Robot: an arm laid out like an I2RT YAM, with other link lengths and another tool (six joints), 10 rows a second.
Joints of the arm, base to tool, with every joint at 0 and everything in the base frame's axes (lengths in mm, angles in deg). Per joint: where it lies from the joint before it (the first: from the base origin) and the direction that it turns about. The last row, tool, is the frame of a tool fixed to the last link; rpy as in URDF.
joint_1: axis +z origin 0 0 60.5
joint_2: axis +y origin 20.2 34.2 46
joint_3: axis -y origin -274.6 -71.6 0
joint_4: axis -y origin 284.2 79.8 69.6
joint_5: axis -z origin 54.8 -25.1 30
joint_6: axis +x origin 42.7 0 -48.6
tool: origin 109 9 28 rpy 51.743 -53.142 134.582
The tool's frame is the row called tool.
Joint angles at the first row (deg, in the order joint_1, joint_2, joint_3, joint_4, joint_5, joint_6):
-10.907 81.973 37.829 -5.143 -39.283 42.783
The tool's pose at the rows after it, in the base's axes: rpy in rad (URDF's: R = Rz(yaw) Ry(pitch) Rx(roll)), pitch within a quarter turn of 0, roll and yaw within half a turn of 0; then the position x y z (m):
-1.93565, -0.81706, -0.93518, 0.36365, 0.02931, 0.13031
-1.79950, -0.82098, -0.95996, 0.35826, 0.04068, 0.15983
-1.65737, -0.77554, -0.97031, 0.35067, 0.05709, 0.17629
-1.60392, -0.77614, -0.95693, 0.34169, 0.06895, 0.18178
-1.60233, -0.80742, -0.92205, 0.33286, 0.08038, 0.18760
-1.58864, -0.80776, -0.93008, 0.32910, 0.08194, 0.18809
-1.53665, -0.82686, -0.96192, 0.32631, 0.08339, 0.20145
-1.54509, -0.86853, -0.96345, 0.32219, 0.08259, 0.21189
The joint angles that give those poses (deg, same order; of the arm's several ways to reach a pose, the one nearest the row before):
-13.200 76.287 37.618 -7.395 -42.785 41.776
-13.624 72.988 38.378 -8.338 -48.858 41.018
-13.450 71.690 37.459 -5.360 -56.605 42.908
-12.460 69.961 36.082 -4.155 -59.102 42.981
-10.710 67.731 35.999 -6.757 -58.631 40.848
-10.594 66.621 35.023 -6.000 -58.863 41.446
-10.593 64.551 35.187 -5.403 -59.569 42.183
-10.566 62.368 36.503 -9.549 -58.084 39.703

